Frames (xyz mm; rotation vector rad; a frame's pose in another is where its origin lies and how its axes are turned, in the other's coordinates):
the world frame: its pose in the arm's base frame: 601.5 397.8 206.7 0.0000 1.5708 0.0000
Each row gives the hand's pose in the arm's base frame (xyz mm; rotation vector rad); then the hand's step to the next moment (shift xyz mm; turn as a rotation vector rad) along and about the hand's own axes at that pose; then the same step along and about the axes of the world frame.
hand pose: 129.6 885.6 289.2 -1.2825 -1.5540 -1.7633
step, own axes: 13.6 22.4 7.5 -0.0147 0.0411 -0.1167
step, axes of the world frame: -22.5 4.5 14.7 -0.0168 -0.1234 0.0011
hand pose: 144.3 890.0 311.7 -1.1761 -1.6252 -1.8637
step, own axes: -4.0 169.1 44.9 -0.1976 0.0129 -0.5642
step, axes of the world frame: -98.1 0.3 144.9 0.1319 -0.5797 -0.0637
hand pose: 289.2 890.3 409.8 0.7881 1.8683 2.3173
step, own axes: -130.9 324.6 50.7 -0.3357 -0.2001 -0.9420
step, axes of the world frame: -262.7 -86.5 220.4 0.4281 -0.9118 -0.1598
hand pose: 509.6 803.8 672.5 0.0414 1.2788 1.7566
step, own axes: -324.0 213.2 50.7 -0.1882 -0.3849 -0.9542
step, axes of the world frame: -334.7 -189.6 70.9 0.6422 -0.8154 -0.1296
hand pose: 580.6 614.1 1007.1 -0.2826 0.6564 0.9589
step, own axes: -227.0 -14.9 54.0 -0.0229 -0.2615 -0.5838
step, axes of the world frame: -184.1 -132.1 -57.7 0.4527 -0.4521 -0.0206
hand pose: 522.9 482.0 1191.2 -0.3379 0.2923 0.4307
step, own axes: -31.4 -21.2 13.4 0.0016 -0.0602 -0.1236
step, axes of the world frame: -28.3 -24.2 -15.0 0.0968 -0.0976 0.0034
